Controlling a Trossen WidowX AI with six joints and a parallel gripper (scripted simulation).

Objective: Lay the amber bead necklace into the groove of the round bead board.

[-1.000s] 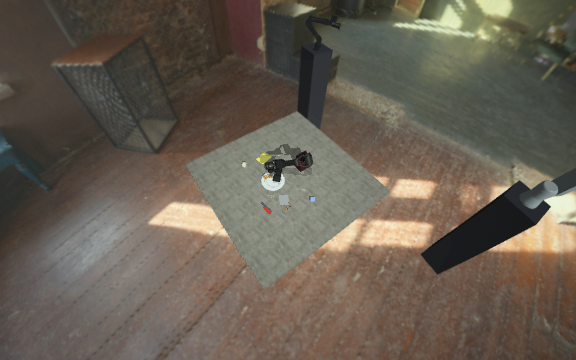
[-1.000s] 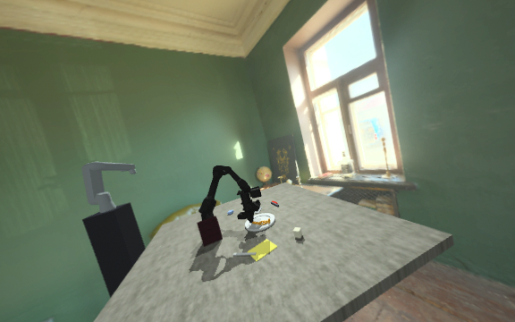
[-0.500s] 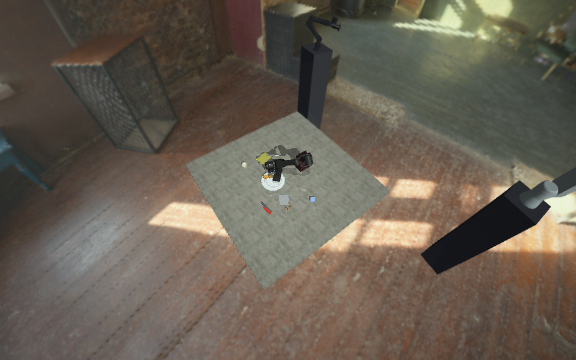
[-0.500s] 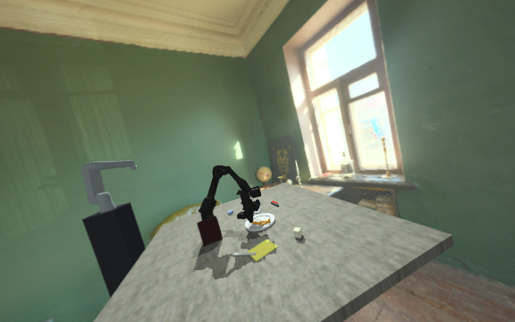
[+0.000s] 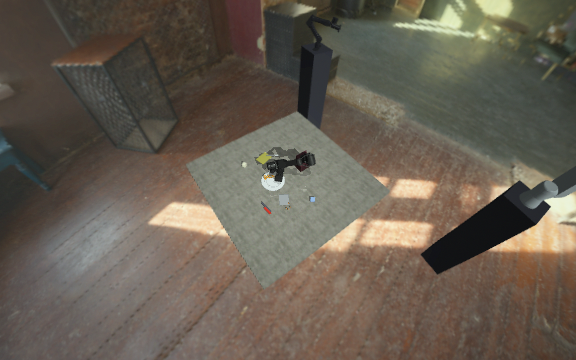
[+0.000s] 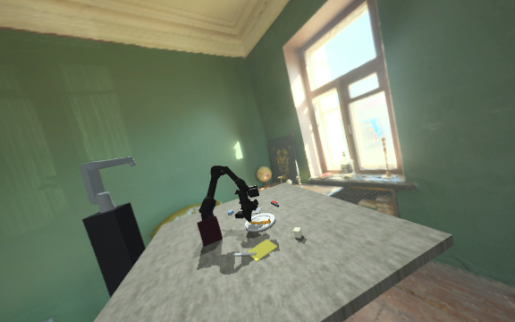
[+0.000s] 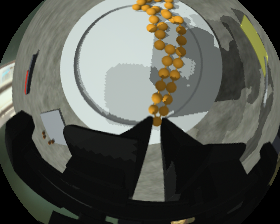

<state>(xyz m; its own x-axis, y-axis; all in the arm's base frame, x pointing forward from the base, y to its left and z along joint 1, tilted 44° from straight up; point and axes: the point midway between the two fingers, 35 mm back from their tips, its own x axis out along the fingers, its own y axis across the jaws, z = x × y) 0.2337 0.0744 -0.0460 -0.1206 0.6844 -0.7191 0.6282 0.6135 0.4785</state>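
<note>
My gripper tip is now 6 cm short of the board, 2 cm above it and 1 cm to the left of it. From my gripper tip the other things lie so: grey square: 19 cm to the left, 7 cm ahead, 2 cm below; then white stick: 27 cm to the right, 7 cm behind, 2 cm below; then yellow card: 28 cm to the right, 2 cm below, 1 cm ahead.
</note>
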